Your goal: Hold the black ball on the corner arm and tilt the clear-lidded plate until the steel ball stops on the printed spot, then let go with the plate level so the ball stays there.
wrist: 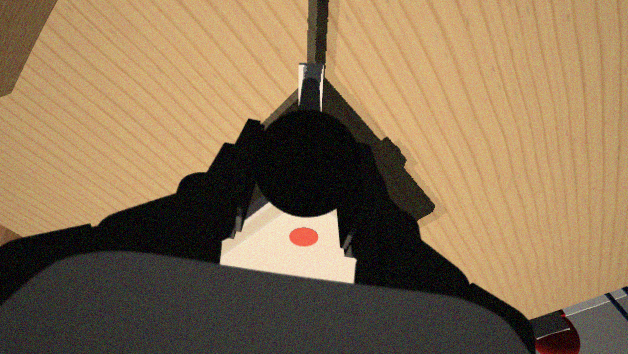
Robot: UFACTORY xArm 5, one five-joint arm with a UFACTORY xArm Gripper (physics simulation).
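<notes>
The black ball is between the fingers of my gripper, which is shut on it. A metal arm piece shows just above the ball in the view. The plate shows as a cream surface below the ball, between the fingers, partly hidden by the ball, the fingers and the gripper's grey body. The red printed spot is in full view on the plate. The steel ball does not show; part of the plate is hidden. I cannot tell whether the plate is exactly level.
A wooden table top surrounds the plate. A dark shadow falls to the right of the ball. A dark narrow bar or shadow runs to the top edge. A dark red round object and a grey surface are at the lower right.
</notes>
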